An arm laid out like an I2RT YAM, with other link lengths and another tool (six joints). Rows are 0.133 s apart.
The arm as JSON. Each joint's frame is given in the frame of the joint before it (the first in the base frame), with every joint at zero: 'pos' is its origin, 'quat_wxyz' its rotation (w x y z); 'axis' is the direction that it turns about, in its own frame. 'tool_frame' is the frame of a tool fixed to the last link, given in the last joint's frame.
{
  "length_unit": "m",
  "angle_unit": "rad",
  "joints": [
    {
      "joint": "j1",
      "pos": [
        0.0,
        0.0,
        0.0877
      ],
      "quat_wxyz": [
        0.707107,
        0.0,
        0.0,
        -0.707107
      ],
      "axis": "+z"
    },
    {
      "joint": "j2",
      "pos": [
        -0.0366,
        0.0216,
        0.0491
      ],
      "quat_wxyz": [
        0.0,
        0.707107,
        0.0,
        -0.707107
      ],
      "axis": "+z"
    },
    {
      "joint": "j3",
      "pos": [
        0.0,
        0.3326,
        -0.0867
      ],
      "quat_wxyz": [
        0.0,
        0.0,
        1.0,
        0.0
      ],
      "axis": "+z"
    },
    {
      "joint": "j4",
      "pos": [
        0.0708,
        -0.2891,
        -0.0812
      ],
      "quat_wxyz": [
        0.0,
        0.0,
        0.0,
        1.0
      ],
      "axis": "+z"
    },
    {
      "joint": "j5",
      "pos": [
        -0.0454,
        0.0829,
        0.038
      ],
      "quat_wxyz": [
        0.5,
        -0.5,
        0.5,
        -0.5
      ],
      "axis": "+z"
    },
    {
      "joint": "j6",
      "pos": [
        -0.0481,
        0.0,
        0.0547
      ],
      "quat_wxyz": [
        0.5,
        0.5,
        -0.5,
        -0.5
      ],
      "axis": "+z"
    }
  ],
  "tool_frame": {
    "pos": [
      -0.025,
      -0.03,
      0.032
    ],
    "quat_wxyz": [
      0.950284,
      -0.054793,
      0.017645,
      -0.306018
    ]
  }
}
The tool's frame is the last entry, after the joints.
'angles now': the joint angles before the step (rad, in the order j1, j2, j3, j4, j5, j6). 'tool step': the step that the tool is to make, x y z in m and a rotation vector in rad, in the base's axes. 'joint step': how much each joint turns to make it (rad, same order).
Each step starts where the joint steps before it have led.
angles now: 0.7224, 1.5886, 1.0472, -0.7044, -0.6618, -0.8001
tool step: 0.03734, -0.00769, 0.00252, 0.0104, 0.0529, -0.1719
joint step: -0.0828, 0.0271, 0.0247, 0.0449, -0.0087, 0.1245
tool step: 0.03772, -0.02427, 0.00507, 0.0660, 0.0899, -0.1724
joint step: -0.1165, 0.0123, 0.0012, 0.0505, -0.0756, 0.1202
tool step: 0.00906, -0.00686, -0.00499, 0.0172, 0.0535, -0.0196
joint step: -0.0313, 0.0268, 0.0053, -0.0123, -0.0424, 0.0067
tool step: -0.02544, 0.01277, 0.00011, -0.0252, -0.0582, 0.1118
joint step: 0.0652, -0.0216, -0.0093, -0.0347, 0.0312, -0.0861
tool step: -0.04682, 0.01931, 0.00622, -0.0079, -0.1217, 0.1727
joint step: 0.1246, -0.0656, -0.0322, -0.0039, 0.0547, -0.0974
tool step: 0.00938, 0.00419, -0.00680, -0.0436, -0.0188, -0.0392
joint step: -0.0010, 0.0239, 0.0138, 0.0119, 0.0566, 0.0236
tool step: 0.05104, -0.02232, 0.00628, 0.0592, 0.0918, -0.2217
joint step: -0.1333, 0.0288, 0.0223, 0.0629, -0.0575, 0.1557
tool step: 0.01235, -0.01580, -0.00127, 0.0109, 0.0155, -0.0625
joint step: -0.0536, -0.0034, -0.0126, 0.0145, -0.0117, 0.0203
